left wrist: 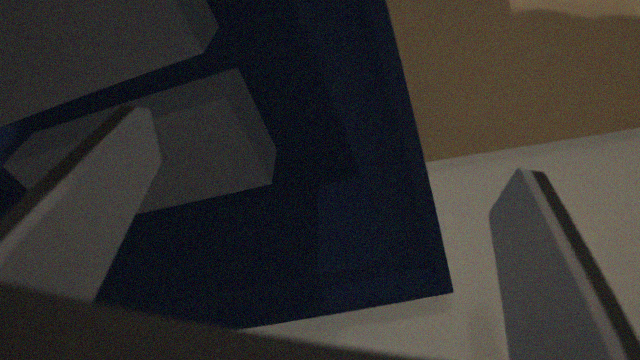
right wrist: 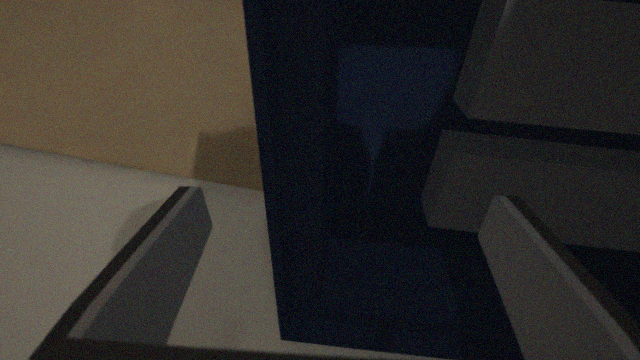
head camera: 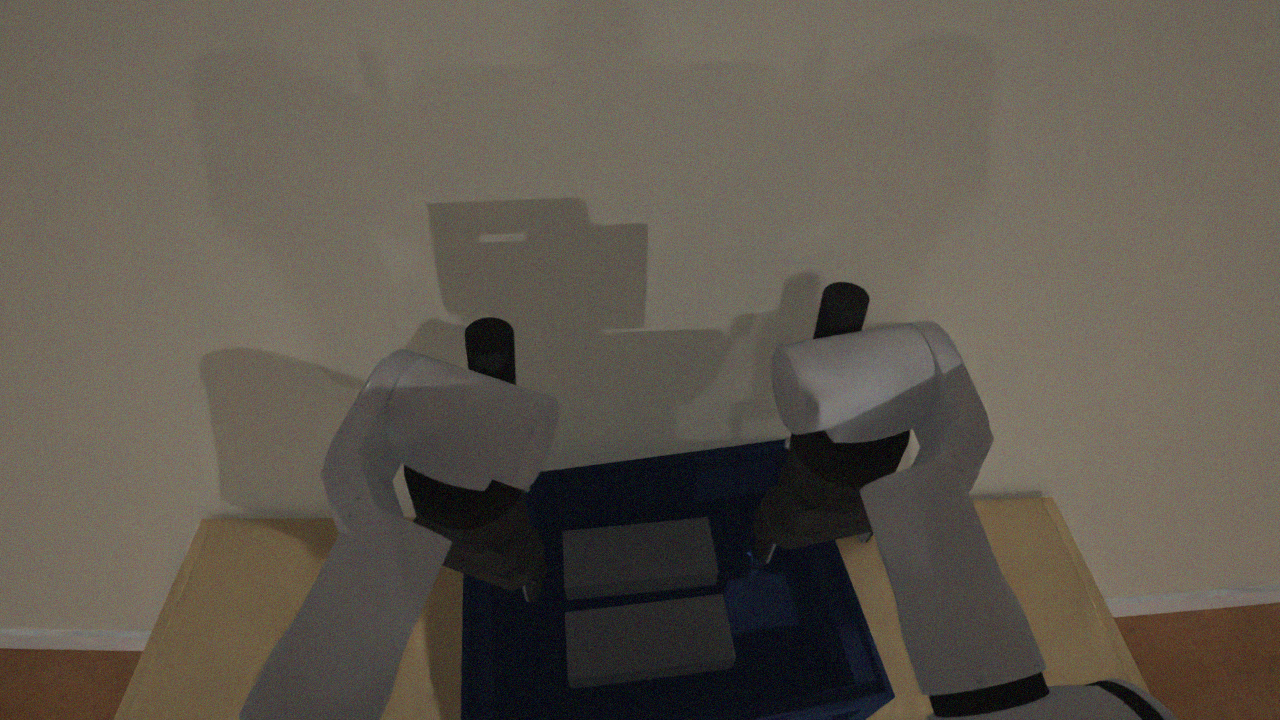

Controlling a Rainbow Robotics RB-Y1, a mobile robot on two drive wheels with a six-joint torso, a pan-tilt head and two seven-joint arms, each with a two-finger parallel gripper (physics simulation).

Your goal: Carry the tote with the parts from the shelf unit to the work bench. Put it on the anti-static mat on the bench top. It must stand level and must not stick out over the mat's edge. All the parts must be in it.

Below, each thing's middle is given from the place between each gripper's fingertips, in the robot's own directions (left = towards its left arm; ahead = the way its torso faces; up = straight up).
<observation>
My left hand is 170 mm to the left of the dark blue tote [head camera: 800, 637] and 100 mm above it.
The dark blue tote lies 10 mm behind my right hand, 160 mm to the left of it and 100 mm below it.
</observation>
